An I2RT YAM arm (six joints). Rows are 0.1 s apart.
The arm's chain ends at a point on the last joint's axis. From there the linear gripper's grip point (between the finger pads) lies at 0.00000 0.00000 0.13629 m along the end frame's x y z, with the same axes.
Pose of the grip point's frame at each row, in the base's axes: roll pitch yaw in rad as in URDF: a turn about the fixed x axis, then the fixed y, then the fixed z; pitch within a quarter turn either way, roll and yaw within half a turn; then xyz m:
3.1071 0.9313 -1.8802 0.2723 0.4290 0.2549
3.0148 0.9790 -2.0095 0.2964 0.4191 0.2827
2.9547 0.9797 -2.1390 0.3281 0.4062 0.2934
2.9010 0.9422 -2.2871 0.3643 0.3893 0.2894
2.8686 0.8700 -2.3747 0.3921 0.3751 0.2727
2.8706 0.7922 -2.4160 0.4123 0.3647 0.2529
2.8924 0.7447 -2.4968 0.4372 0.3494 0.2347
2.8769 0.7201 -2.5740 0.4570 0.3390 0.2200
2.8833 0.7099 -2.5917 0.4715 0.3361 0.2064
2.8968 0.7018 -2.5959 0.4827 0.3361 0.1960
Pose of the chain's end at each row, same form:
3.1071 0.9313 -1.8802 0.2435 0.3235 0.3362
3.0148 0.9790 -2.0095 0.2643 0.3102 0.3581
2.9547 0.9797 -2.1390 0.2896 0.2989 0.3680
2.9010 0.9422 -2.2871 0.3185 0.2872 0.3672
2.8686 0.8700 -2.3747 0.3454 0.2790 0.3573
2.8706 0.7922 -2.4160 0.3666 0.2754 0.3451
2.8924 0.7447 -2.4968 0.3859 0.2687 0.3318
2.8769 0.7201 -2.5740 0.4030 0.2623 0.3189
2.8833 0.7099 -2.5917 0.4165 0.2615 0.3063
2.8968 0.7018 -2.5959 0.4269 0.2636 0.2970

